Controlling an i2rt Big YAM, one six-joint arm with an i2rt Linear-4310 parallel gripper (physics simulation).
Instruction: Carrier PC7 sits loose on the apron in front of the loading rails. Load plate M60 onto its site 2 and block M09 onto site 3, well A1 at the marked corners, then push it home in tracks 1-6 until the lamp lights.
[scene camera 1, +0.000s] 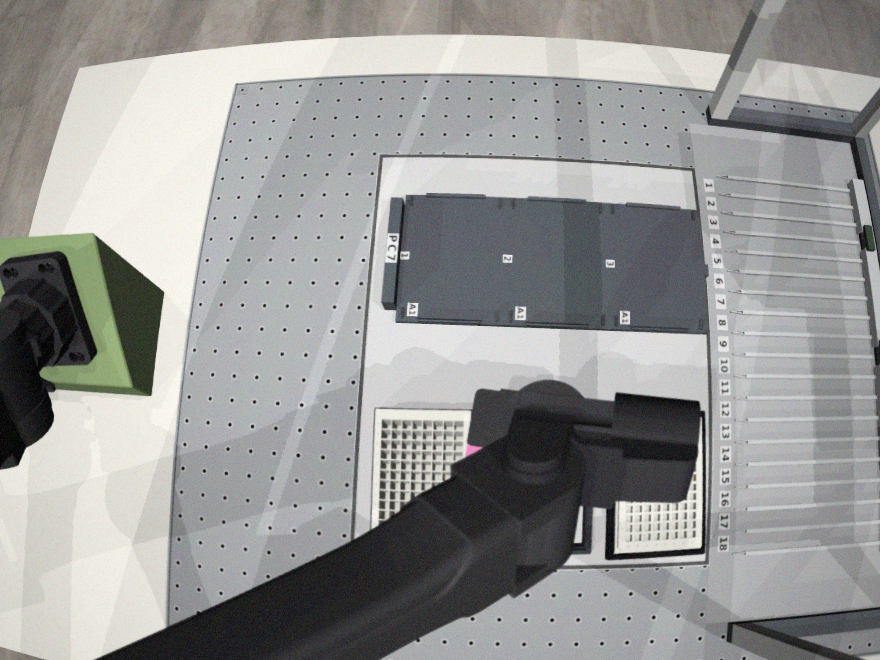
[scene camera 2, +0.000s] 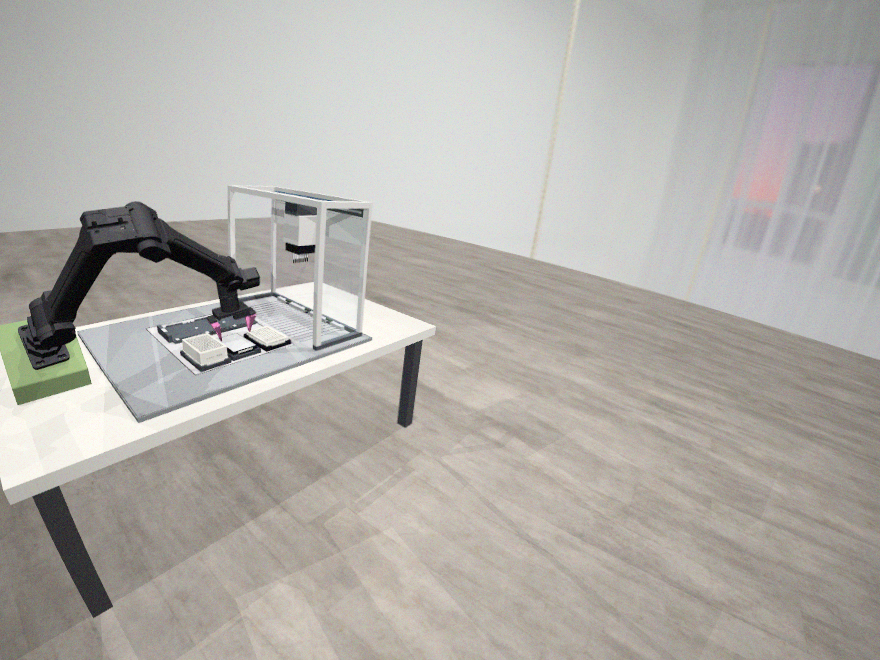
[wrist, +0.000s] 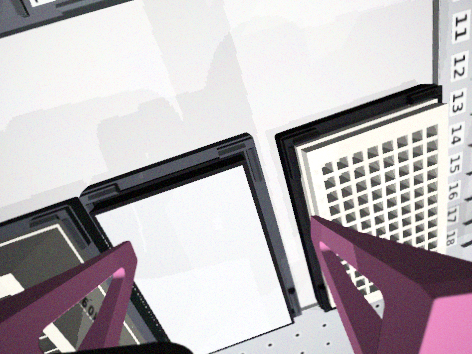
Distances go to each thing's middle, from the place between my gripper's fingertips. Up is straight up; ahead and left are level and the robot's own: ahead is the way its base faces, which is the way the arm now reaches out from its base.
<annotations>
Now: hand 30 mm to the left of the black-framed white plate (wrist: 206, 269), 20 mm past it and 10 mm above it. The rest, counted from my hand: glass enclosure (scene camera 1: 811, 71) 300 mm ahead, 210 mm above, 80 mm to the left; then frame with hanging head (scene camera 2: 299, 220) 340 mm ahead, 340 mm above, 80 mm to the left; then dark carrier (scene camera 1: 451, 259) 190 mm to the left, 20 mm below, 10 mm ahead.
</annotations>
